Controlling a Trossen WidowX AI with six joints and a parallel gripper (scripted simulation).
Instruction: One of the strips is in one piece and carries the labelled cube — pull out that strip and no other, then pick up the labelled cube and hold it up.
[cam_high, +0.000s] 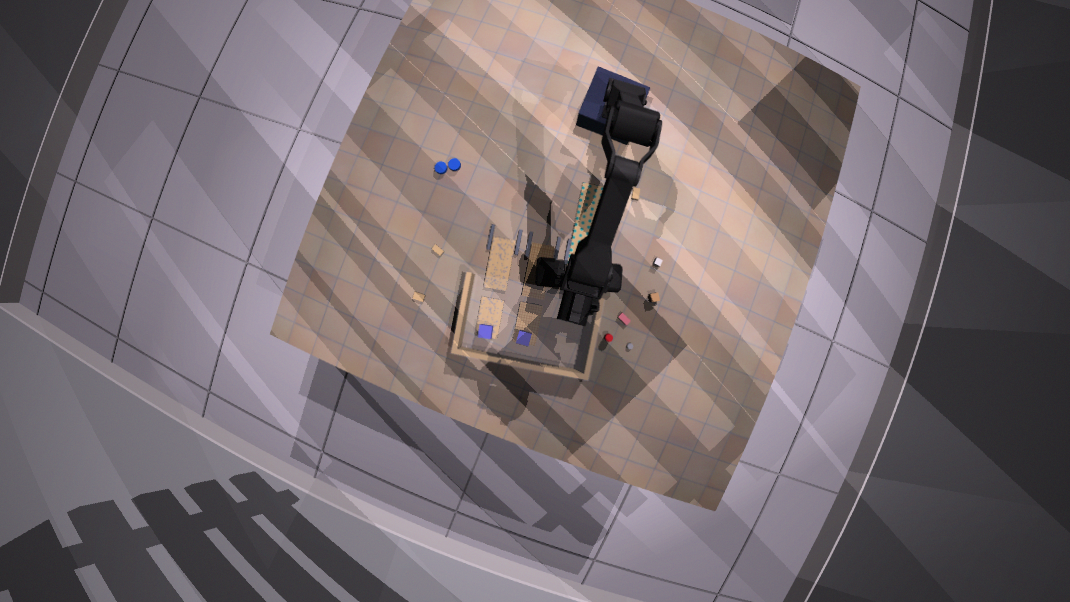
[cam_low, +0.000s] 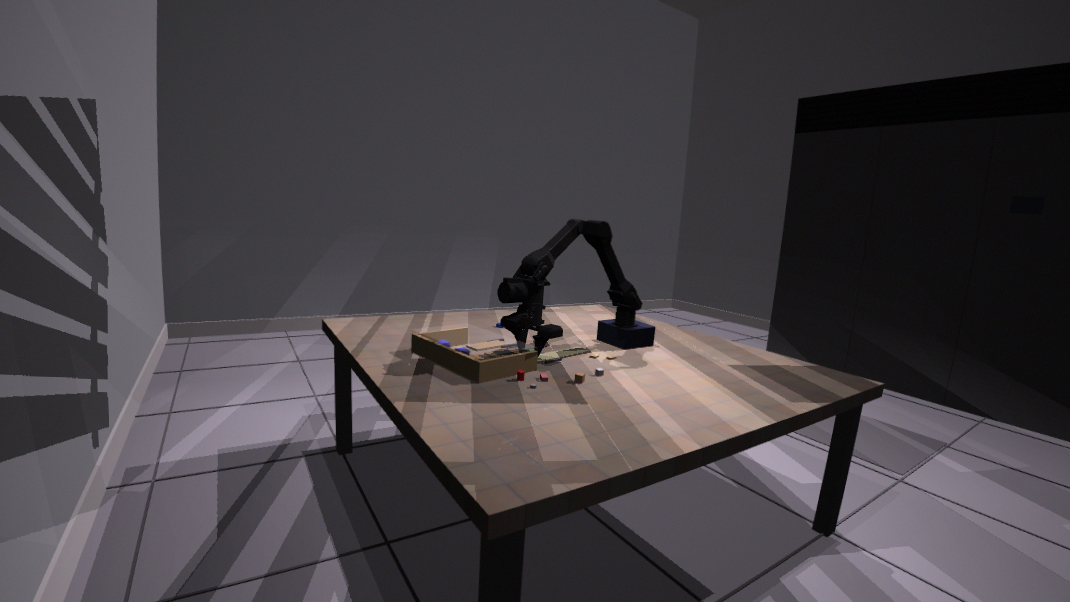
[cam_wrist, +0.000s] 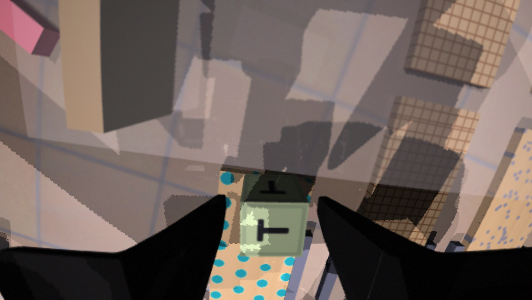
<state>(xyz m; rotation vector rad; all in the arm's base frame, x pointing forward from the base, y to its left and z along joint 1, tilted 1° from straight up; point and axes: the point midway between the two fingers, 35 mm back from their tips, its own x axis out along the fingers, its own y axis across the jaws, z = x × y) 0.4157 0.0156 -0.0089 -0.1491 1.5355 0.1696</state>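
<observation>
The strip is 11 cm behind my gripper tip, 1 cm to the right of it and 1 cm below it. From my gripper tip the other things lie so: tan cube (1 cm behind, 20 cm to the left, 1 cm below); pink block (6 cm ahead, 14 cm to the left, 1 cm below); red disc (12 cm ahead, 12 cm to the left).
</observation>
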